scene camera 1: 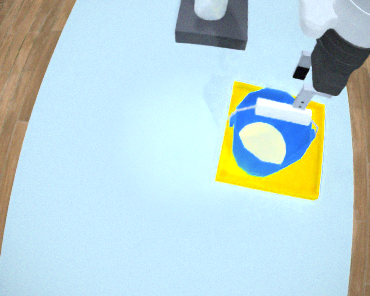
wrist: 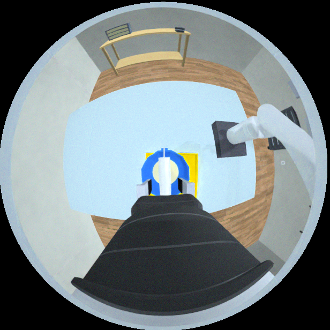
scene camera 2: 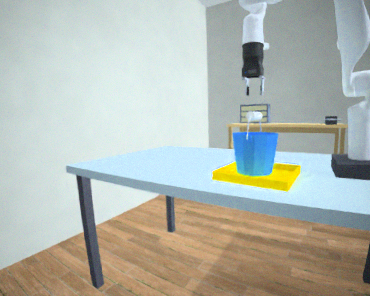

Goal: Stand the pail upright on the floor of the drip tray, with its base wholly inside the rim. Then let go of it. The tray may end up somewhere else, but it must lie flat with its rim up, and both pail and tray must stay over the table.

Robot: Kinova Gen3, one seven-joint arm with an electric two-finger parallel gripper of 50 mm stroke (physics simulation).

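Pixels of known places: gripper, fingertip midpoint: (scene camera 1: 298, 91) (scene camera 2: 254, 95); arm's base, link origin: (scene camera 1: 209, 8) (scene camera 2: 361, 157).
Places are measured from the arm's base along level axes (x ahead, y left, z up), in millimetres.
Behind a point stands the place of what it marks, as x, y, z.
Observation:
The blue pail (scene camera 1: 295, 145) {365, 283, 20} (scene camera 2: 255, 154) {338, 283, 27} (wrist: 150, 167) stands upright in the yellow drip tray (scene camera 1: 305, 186) {429, 349, -56} (scene camera 2: 270, 183) {253, 372, -43} (wrist: 193, 170); its base appears to be within the rim, though the pail's body hides part of the tray floor. The tray lies flat on the table with its rim up. The pail's handle is raised, with its white grip (scene camera 1: 283, 111) {378, 209, 178} (scene camera 2: 255, 115) {351, 253, 164} (wrist: 164, 175) above the pail's mouth. My gripper (scene camera 1: 300, 87) {369, 217, 242} (scene camera 2: 254, 93) {369, 217, 242} (wrist: 164, 183) is open and empty. It hangs above the white grip, apart from it, with its fingers pointing down.
The pale blue table (scene camera 1: 125, 200) {569, -61, -60} (scene camera 2: 150, 167) {796, 374, -60} (wrist: 110, 150) bears the arm's dark base block (scene camera 1: 212, 37) {95, 29, -18} (scene camera 2: 350, 167) {38, 119, -19} (wrist: 220, 145). The tray is near the table's right edge in scene camera 1. A wooden side table (scene camera 2: 285, 125) (wrist: 145, 34) stands by the far wall.

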